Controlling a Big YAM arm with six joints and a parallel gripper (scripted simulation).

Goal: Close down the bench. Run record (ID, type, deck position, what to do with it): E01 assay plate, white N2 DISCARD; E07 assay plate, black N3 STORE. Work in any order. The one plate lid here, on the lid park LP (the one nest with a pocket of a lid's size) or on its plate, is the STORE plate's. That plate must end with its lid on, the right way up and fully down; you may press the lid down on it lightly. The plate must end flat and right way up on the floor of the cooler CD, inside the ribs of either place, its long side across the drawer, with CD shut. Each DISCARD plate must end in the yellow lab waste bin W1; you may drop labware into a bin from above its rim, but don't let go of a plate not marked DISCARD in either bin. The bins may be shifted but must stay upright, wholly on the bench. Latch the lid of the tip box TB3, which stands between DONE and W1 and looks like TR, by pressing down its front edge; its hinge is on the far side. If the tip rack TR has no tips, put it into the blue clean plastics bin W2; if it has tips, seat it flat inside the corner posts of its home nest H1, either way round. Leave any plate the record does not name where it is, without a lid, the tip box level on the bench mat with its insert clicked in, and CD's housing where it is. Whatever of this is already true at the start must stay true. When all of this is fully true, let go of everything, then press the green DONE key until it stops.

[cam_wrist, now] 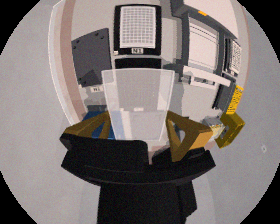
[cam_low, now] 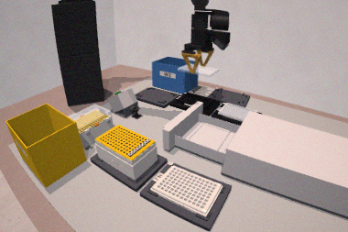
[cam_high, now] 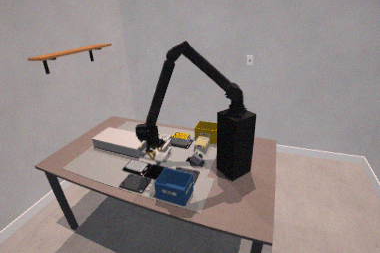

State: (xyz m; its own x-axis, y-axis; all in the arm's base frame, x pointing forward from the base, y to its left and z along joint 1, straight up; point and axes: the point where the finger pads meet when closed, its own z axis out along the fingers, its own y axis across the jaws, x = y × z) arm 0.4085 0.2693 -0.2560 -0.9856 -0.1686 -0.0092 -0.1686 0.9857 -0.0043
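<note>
My hand is 130 mm above the black plate. Also, from my hand: dark lid park nest 160 mm behind, 140 mm below, 60 mm to the right; then black slab 140 mm below; then plate lid right at my hand.
</note>
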